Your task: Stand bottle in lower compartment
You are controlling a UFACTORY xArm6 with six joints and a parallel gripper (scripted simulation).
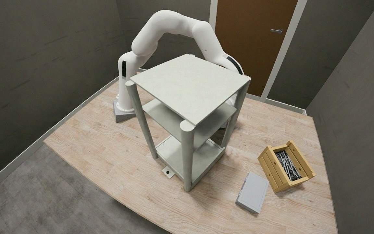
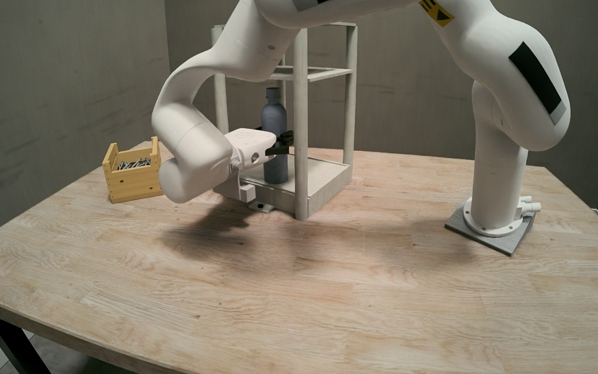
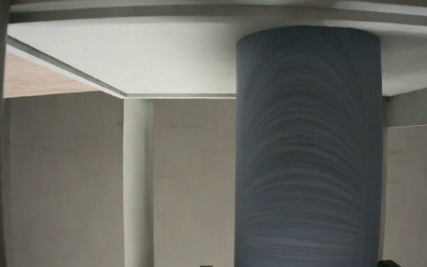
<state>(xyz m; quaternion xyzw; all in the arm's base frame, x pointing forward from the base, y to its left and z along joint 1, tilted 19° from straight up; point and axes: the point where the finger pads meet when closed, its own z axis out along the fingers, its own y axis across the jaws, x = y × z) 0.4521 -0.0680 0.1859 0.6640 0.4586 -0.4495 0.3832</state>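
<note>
Right now my hand is 2 cm past the shelving unit, 6 cm to the left of it and 5 cm below it. Round my hand: flat grey case 28 cm ahead, 10 cm to the right, 12 cm below; crate 38 cm ahead, 5 cm to the left, 10 cm below.
</note>
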